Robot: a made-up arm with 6 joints. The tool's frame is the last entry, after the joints. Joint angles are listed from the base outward.
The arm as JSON. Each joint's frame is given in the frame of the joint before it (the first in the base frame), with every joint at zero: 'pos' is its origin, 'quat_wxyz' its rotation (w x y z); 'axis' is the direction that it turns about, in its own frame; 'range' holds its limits. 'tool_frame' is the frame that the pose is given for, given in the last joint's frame.
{
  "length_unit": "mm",
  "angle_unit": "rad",
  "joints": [
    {
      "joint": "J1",
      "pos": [
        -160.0,
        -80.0,
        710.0
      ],
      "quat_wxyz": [
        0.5,
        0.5,
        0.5,
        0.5
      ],
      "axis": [
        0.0,
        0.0,
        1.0
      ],
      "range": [
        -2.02,
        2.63
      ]
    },
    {
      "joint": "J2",
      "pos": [
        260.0,
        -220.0,
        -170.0
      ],
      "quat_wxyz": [
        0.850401,
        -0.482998,
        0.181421,
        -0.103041
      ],
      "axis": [
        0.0,
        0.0,
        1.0
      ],
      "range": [
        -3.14,
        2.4
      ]
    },
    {
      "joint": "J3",
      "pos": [
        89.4,
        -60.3,
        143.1
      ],
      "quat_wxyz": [
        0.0,
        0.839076,
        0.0,
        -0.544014
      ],
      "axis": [
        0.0,
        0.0,
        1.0
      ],
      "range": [
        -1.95,
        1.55
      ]
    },
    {
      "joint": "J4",
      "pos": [
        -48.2,
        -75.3,
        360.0
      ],
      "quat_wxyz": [
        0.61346,
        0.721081,
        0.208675,
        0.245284
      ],
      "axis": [
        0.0,
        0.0,
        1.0
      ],
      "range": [
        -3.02,
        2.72
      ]
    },
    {
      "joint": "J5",
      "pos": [
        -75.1,
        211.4,
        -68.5
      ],
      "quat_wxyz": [
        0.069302,
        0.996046,
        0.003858,
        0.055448
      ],
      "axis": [
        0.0,
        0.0,
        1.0
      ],
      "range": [
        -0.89,
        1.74
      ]
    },
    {
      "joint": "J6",
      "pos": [
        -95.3,
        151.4,
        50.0
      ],
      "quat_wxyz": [
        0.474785,
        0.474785,
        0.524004,
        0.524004
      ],
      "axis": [
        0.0,
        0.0,
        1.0
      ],
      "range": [
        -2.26,
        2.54
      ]
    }
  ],
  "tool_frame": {
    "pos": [
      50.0,
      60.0,
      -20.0
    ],
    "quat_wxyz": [
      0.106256,
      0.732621,
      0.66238,
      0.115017
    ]
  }
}
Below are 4 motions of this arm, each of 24 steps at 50 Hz.
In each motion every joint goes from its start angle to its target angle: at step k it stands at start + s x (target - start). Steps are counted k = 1, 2, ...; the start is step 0. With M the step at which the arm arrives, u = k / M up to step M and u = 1 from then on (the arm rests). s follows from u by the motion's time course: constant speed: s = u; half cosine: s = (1 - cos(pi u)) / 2; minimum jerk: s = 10 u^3 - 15 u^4 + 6 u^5.
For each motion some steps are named. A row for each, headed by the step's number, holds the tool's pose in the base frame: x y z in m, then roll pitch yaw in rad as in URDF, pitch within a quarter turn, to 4 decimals.
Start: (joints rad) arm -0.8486 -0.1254 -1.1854 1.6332 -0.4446 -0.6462
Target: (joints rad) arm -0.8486 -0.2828 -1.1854 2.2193 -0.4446 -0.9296
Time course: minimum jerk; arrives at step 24
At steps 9, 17, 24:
9: -0.2107 -0.1871 0.5207 2.4631 -0.0368 -1.9202
17: -0.2518 -0.1906 0.5526 2.3897 -0.3722 -1.9689
24: -0.2622 -0.1906 0.5615 2.3788 -0.4645 -1.9824

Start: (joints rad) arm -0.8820 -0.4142 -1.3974 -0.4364 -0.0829 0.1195
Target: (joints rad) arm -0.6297 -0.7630 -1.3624 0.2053 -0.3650 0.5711
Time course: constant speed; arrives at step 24
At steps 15, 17, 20, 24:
15: -0.1479 -0.1983 0.7110 -1.4456 0.1059 -1.3638
17: -0.1578 -0.1940 0.7085 -1.4934 0.0595 -1.3719
20: -0.1731 -0.1878 0.7051 -1.5639 -0.0112 -1.3782
24: -0.1938 -0.1797 0.7015 -1.6576 -0.1063 -1.3756

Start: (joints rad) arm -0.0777 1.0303 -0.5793 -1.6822 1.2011 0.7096
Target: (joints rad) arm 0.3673 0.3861 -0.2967 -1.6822 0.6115 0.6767
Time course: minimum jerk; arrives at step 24
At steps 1, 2, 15, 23, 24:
1: -0.0311 0.0142 0.0471 -2.9033 0.2108 1.6271
2: -0.0303 0.0144 0.0482 -2.9075 0.2109 1.6246
15: 0.0388 -0.0184 0.2450 2.7686 0.1953 1.1337
23: 0.0212 -0.0557 0.3201 2.5875 0.1811 0.9131
24: 0.0211 -0.0558 0.3203 2.5871 0.1811 0.9125

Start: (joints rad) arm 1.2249 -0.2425 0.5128 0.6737 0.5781 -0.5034
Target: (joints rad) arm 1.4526 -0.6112 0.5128 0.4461 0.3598 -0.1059
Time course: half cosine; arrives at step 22
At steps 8, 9, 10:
8: -0.3961 -0.2084 0.9788 0.6214 -0.3171 -0.3868
9: -0.4005 -0.2116 0.9785 0.6238 -0.2822 -0.4164
10: -0.4051 -0.2149 0.9783 0.6250 -0.2457 -0.4469

